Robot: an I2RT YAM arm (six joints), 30 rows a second.
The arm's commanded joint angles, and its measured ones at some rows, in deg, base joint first. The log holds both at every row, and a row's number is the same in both.
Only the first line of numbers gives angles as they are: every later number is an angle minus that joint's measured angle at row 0.
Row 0, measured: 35.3, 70.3, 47.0, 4.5, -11.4, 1.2
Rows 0 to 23, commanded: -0.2, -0.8, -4.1, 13.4, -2.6, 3.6; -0.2, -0.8, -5.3, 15.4, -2.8, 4.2; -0.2, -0.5, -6.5, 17.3, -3.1, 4.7; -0.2, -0.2, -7.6, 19.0, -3.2, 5.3; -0.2, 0.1, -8.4, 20.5, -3.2, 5.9; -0.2, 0.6, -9.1, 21.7, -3.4, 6.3; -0.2, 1.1, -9.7, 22.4, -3.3, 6.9; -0.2, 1.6, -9.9, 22.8, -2.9, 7.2; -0.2, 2.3, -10.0, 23.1, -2.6, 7.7; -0.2, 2.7, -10.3, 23.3, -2.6, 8.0; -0.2, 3.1, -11.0, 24.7, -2.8, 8.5; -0.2, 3.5, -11.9, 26.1, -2.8, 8.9; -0.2, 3.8, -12.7, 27.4, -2.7, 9.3; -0.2, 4.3, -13.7, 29.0, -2.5, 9.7; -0.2, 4.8, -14.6, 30.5, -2.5, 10.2; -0.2, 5.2, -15.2, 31.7, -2.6, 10.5; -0.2, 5.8, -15.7, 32.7, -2.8, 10.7; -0.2, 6.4, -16.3, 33.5, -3.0, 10.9; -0.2, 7.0, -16.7, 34.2, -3.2, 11.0; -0.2, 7.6, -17.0, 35.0, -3.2, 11.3; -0.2, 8.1, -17.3, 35.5, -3.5, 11.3; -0.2, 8.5, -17.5, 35.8, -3.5, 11.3; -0.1, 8.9, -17.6, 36.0, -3.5, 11.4; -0.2, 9.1, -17.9, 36.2, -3.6, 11.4
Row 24, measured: 0.0, 8.4, -17.0, 31.6, -2.6, 10.2
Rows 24 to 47, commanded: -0.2, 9.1, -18.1, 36.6, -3.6, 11.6; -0.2, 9.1, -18.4, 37.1, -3.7, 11.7; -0.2, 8.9, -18.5, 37.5, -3.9, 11.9; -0.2, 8.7, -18.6, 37.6, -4.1, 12.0; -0.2, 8.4, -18.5, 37.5, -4.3, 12.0; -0.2, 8.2, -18.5, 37.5, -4.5, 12.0; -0.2, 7.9, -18.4, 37.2, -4.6, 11.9; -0.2, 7.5, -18.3, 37.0, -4.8, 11.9; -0.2, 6.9, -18.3, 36.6, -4.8, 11.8; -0.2, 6.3, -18.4, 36.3, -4.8, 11.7; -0.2, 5.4, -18.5, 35.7, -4.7, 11.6; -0.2, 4.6, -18.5, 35.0, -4.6, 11.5; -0.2, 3.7, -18.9, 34.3, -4.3, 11.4; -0.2, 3.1, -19.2, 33.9, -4.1, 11.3; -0.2, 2.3, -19.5, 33.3, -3.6, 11.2; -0.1, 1.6, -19.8, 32.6, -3.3, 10.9; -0.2, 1.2, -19.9, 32.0, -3.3, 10.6; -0.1, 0.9, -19.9, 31.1, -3.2, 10.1; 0.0, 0.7, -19.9, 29.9, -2.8, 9.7; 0.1, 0.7, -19.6, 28.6, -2.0, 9.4; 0.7, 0.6, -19.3, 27.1, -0.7, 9.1; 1.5, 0.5, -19.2, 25.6, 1.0, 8.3; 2.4, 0.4, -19.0, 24.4, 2.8, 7.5; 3.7, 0.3, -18.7, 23.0, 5.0, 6.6
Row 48, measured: 1.3, 1.0, -19.1, 28.1, -0.1, 9.4
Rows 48 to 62, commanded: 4.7, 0.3, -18.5, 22.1, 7.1, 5.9; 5.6, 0.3, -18.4, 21.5, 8.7, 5.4; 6.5, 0.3, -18.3, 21.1, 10.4, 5.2; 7.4, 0.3, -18.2, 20.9, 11.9, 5.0; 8.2, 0.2, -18.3, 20.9, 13.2, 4.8; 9.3, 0.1, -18.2, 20.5, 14.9, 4.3; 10.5, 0.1, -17.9, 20.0, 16.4, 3.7; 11.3, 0.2, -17.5, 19.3, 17.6, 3.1; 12.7, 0.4, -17.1, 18.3, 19.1, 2.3; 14.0, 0.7, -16.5, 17.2, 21.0, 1.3; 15.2, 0.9, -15.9, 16.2, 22.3, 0.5; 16.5, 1.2, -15.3, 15.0, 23.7, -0.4; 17.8, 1.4, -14.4, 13.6, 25.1, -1.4; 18.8, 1.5, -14.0, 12.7, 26.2, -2.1; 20.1, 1.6, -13.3, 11.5, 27.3, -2.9
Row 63, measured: 17.9, 1.1, -15.7, 15.7, 21.2, 0.9
